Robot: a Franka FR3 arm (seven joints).
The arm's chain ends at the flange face. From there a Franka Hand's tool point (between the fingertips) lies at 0.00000 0.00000 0.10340 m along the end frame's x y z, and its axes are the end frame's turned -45 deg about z.
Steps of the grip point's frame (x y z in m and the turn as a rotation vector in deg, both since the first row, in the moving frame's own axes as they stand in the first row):
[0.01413, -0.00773, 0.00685, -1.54, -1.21, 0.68]
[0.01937, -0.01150, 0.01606, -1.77, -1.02, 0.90]
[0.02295, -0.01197, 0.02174, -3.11, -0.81, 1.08]
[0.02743, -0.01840, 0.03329, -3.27, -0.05, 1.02]
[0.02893, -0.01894, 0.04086, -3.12, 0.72, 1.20]
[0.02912, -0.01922, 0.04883, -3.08, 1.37, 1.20]
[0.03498, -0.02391, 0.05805, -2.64, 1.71, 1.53]
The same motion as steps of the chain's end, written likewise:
[0.00413, -0.01897, 0.00691, -1.94, 0.23, 0.68]
[0.00464, -0.02540, 0.01613, -1.97, 0.53, 0.90]
[0.00488, -0.02972, 0.02190, -2.77, 1.63, 1.08]
[0.00232, -0.03668, 0.03346, -2.35, 2.28, 1.02]
[0.00220, -0.03696, 0.04102, -1.70, 2.72, 1.20]
[0.00135, -0.03642, 0.04901, -1.21, 3.15, 1.20]
[0.00230, -0.04290, 0.05821, -0.66, 3.08, 1.53]

